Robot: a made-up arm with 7 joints.
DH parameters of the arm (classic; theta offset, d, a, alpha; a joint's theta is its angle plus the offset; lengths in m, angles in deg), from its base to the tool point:
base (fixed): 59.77 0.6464 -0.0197 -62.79
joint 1: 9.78 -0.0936 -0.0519 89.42
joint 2: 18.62 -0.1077 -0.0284 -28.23
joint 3: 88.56 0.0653 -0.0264 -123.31
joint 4: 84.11 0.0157 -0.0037 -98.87
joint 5: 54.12 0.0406 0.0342 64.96
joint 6: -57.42 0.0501 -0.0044 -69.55
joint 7: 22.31 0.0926 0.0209 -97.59
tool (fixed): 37.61 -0.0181 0 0
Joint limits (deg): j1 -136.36..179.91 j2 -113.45..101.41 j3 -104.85..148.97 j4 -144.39..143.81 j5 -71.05..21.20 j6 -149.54..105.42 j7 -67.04..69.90
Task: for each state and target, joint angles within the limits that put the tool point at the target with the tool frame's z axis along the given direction. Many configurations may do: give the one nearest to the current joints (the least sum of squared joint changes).
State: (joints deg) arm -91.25 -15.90 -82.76 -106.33 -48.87 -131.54 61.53
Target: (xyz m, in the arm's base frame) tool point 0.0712 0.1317 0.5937 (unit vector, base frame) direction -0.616 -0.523 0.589
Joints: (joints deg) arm -112.98 -14.82 -97.93 -108.41 -35.71 -147.15 56.04
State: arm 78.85 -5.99 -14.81 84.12 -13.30 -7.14 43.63
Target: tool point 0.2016 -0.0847 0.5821 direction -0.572 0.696 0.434
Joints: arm 62.05 14.49 -7.41 71.40 -12.82 -14.49 5.89
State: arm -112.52 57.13 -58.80 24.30 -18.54 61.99 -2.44
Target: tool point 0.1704 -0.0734 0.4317 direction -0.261 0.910 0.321
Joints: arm -136.36 89.29 -45.24 72.03 -56.37 105.42 40.81
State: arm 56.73 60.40 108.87 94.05 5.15 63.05 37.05
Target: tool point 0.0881 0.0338 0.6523 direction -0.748 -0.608 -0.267
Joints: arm 99.05 64.64 115.25 98.82 21.20 102.51 67.36
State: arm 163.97 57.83 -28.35 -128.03 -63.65 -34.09 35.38
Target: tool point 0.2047 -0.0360 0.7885 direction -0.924 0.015 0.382
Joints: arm 144.06 57.32 -26.79 -108.82 -58.90 -39.93 65.62
